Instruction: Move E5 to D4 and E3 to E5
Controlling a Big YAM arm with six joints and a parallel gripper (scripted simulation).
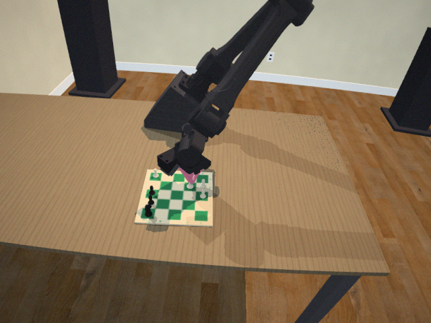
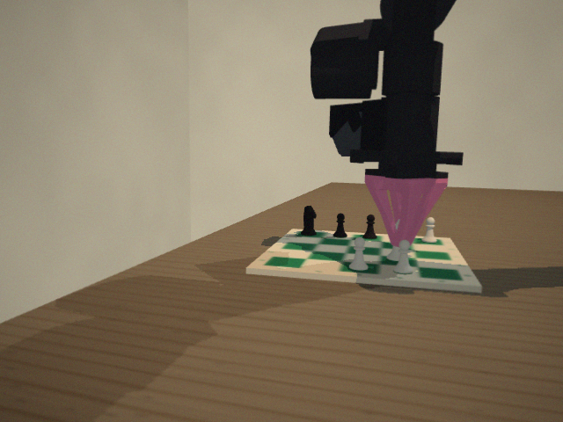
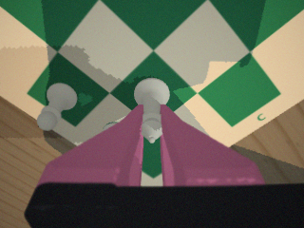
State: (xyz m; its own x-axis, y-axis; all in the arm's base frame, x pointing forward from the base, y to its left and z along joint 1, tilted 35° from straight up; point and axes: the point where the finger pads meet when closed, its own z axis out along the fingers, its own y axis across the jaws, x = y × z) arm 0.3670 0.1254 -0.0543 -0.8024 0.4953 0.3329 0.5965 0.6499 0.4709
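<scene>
Now: the white bishop right at my hand. From my hand the other things lie so: black knight: 130 mm ahead, 100 mm to the right, 10 mm below; then cream chessboard: 50 mm ahead, 30 mm to the right, 30 mm below.
</scene>
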